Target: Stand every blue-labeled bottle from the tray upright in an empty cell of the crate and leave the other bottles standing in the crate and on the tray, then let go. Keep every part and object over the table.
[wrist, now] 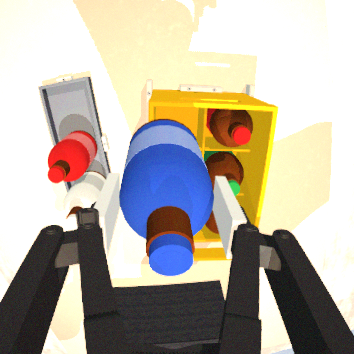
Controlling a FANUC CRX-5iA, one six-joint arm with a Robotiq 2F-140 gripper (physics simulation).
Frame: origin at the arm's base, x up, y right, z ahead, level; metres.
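Seen in the pictures: gripper, fingertip midpoint: (166, 190).
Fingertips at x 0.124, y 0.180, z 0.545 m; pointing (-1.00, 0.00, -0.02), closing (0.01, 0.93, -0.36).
Note:
Offsets run from my fingertips to a thing's middle. "spot": to the spot under its first point.
My gripper (166, 190) is shut on a blue-labeled bottle {dx -0.010, dy -0.002, dz -0.004 m} (167, 185) with a blue cap, in the middle of the wrist view. The bottle hides the left part of the yellow crate {spot: dx -0.194, dy +0.133, dz -0.103 m} (267, 165). In the crate's right column stand a brown bottle with a red cap {dx -0.283, dy +0.108, dz -0.048 m} (231, 127), a brown bottle with a green cap {dx -0.283, dy +0.071, dz -0.130 m} (225, 170) and, mostly hidden behind my right finger, another brown bottle {dx -0.283, dy +0.044, dz -0.215 m} (212, 223). The crate's back left cell shows a bare part. How far the held bottle's base is above the crate is hidden.
At the left, a grey tray {spot: dx -0.364, dy -0.171, dz +0.082 m} (69, 102) holds a red bottle {dx -0.286, dy -0.190, dz -0.011 m} (73, 156) and a white bottle {dx -0.286, dy -0.203, dz -0.101 m} (85, 191), partly behind my left finger. The crate's back wall and right wall rise beside its cells. A pale table surface surrounds the tray and crate.

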